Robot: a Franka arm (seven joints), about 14 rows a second.
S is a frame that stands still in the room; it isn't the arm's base.
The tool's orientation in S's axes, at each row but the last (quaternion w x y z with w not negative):
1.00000 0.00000 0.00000 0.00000
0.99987 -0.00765 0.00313 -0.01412
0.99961 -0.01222 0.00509 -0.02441
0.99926 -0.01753 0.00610 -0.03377
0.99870 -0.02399 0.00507 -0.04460
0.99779 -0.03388 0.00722 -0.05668
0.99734 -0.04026 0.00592 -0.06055
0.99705 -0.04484 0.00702 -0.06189
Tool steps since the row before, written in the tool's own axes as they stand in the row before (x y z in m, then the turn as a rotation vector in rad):
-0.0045 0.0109 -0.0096 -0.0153 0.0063 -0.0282
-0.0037 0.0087 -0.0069 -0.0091 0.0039 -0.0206
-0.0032 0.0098 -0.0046 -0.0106 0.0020 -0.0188
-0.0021 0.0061 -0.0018 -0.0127 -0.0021 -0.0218
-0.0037 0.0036 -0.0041 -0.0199 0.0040 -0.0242
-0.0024 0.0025 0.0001 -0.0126 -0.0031 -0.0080
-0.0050 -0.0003 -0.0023 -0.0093 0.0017 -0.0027
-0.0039 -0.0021 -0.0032 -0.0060 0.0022 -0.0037
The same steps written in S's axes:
-0.0045 0.0109 -0.0096 -0.0153 0.0063 -0.0282
-0.0035 0.0087 -0.0070 -0.0091 0.0038 -0.0206
-0.0028 0.0098 -0.0048 -0.0107 0.0021 -0.0187
-0.0017 0.0062 -0.0020 -0.0131 -0.0020 -0.0216
-0.0034 0.0037 -0.0042 -0.0198 0.0046 -0.0242
-0.0021 0.0028 0.0000 -0.0130 -0.0022 -0.0076
-0.0050 0.0001 -0.0022 -0.0091 0.0026 -0.0028
-0.0042 -0.0019 -0.0030 -0.0058 0.0026 -0.0038

